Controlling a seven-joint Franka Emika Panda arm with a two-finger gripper.
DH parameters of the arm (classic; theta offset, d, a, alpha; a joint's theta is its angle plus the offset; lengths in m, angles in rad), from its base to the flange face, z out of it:
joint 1: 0 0.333 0 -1.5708
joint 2: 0 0 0 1.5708
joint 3: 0 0.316 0.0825 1.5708
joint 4: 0 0 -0.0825 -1.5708
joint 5: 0 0.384 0 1.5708
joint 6: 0 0 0.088 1.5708
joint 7: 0 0.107 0 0
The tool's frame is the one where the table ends.
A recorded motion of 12 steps. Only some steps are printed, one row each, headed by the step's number.
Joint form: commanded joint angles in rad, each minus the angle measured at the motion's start. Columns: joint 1, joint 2, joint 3, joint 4, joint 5, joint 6, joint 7.
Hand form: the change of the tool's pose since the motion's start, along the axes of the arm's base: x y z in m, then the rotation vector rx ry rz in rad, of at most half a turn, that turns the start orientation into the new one. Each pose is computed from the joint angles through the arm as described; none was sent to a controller.
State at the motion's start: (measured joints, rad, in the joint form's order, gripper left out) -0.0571 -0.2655 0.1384 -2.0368 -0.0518 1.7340 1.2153
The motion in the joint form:
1: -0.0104 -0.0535 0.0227 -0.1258 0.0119 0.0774 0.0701
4: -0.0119 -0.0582 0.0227 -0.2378 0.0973 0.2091 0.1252
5: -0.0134 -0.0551 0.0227 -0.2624 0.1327 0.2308 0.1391
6: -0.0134 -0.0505 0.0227 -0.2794 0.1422 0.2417 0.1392
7: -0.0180 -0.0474 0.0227 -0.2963 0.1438 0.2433 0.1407
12: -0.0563 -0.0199 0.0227 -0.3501 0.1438 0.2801 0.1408
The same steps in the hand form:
1: -0.0180 0.0058 -0.0294 -0.0036 -0.0100 -0.0599
4: -0.0221 0.0092 -0.0695 0.0772 -0.0293 -0.1438
5: -0.0238 0.0100 -0.0806 0.1080 -0.0202 -0.1751
6: -0.0252 0.0099 -0.0897 0.1151 -0.0086 -0.1809
7: -0.0278 0.0073 -0.0988 0.1137 0.0094 -0.1896
12: -0.0312 -0.0118 -0.1324 0.1097 0.0511 -0.2343

